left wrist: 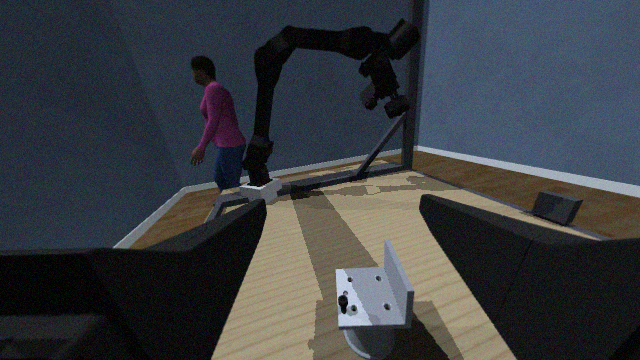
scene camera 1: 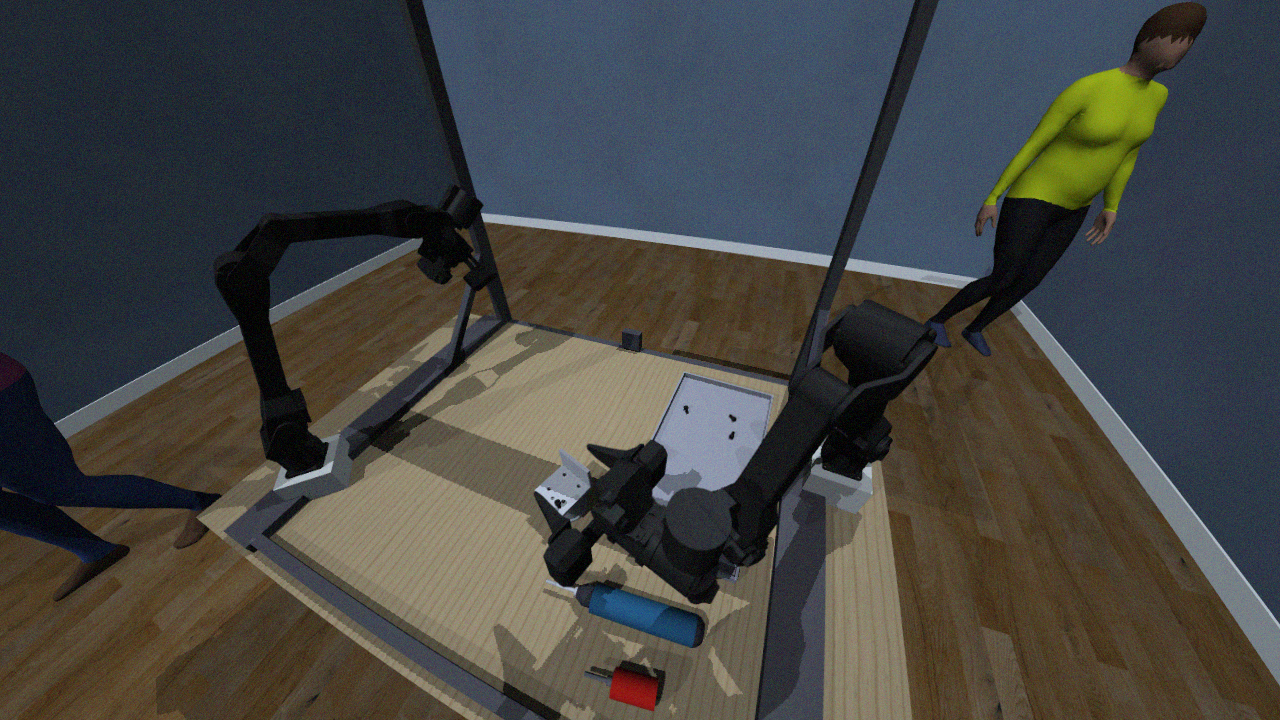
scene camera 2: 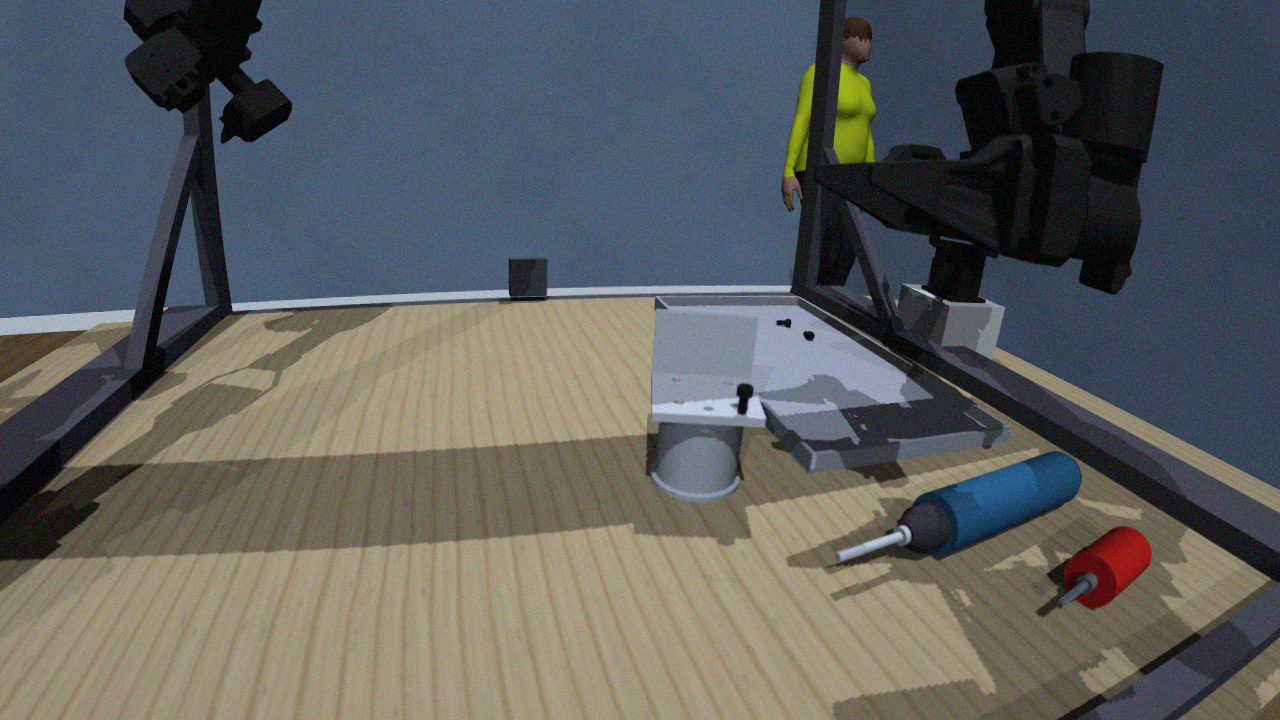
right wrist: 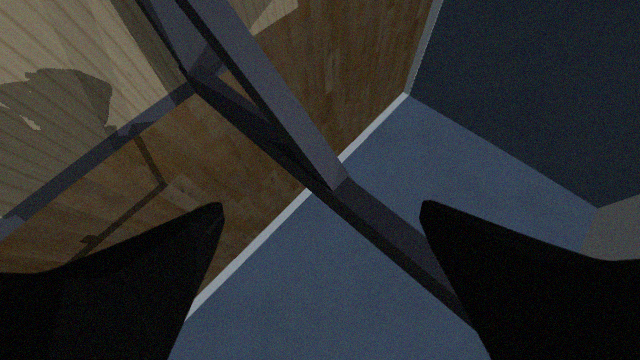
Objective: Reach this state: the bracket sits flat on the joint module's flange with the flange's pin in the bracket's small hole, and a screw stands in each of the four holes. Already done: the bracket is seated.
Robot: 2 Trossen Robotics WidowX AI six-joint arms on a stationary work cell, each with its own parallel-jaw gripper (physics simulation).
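Frame: origin at the left arm's base, x back, y left, z down, level; metres.
Where they show: left gripper, between the fingertips: [left wrist: 342, 203] [scene camera 1: 562, 468] [scene camera 2: 839, 172]; right gripper, between the fingertips: [scene camera 1: 467, 258] [scene camera 2: 196, 112] [right wrist: 323, 210]; left arm's base, origin of its link: [scene camera 1: 841, 460] [scene camera 2: 953, 295]; right arm's base, origin of its link: [left wrist: 260, 182] [scene camera 1: 308, 460].
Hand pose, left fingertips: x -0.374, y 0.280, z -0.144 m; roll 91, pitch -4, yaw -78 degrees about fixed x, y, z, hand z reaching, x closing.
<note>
Things, the pixels of their centre, and the offset from my left fingertips.
- bracket, middle of its body: [scene camera 2: 707, 369] [left wrist: 366, 281] [scene camera 1: 562, 482] dx -0.054, dy -0.038, dz +0.134 m
- joint module, middle of its body: [scene camera 2: 699, 437] [left wrist: 367, 312] [scene camera 1: 567, 497] dx -0.054, dy -0.038, dz +0.184 m
- black screw, middle of its body: [scene camera 2: 743, 399] [left wrist: 343, 305] dx -0.041, dy -0.005, dz +0.141 m
- tray, middle of its body: [scene camera 2: 803, 355] [scene camera 1: 703, 453] dx +0.135, dy -0.241, dz +0.208 m
- blue screwdriver, middle of its body: [scene camera 2: 973, 509] [scene camera 1: 621, 606] dx +0.107, dy +0.069, dz +0.196 m
- red-handled tool, middle of its body: [scene camera 2: 1095, 575] [scene camera 1: 619, 683] dx +0.145, dy +0.149, dz +0.199 m
- dark block, middle of its body: [scene camera 2: 527, 276] [scene camera 1: 632, 339] [left wrist: 555, 206] dx -0.148, dy -0.496, dz +0.184 m
The bracket [scene camera 1: 565, 495] [scene camera 2: 705, 344] [left wrist: 370, 295] sits flat on the joint module [scene camera 2: 698, 456] [left wrist: 371, 342]. A black screw [scene camera 2: 743, 397] [left wrist: 343, 303] stands roughly upright at the bracket's front right corner in scene camera 2. In the left wrist view it is beside the near-left hole, which shows dark; I cannot tell whether its tip is in any hole. The other three screw holes look empty. Three screws [scene camera 1: 686, 409] [scene camera 1: 732, 418] [scene camera 1: 731, 435] lie in the tray. My left gripper [left wrist: 342, 203] is open and empty, above the bracket. My right gripper [right wrist: 323, 210] is open and empty, far from it.
The tray [scene camera 1: 671, 400] [scene camera 2: 904, 447] lies beside the module. A blue screwdriver [scene camera 1: 646, 615] [scene camera 2: 1002, 504] and a red-handled tool [scene camera 1: 633, 687] [scene camera 2: 1109, 564] lie nearer scene camera 2. A dark block [scene camera 1: 631, 339] [scene camera 2: 528, 277] stands at the table's far edge. Frame posts rise at the sides.
</note>
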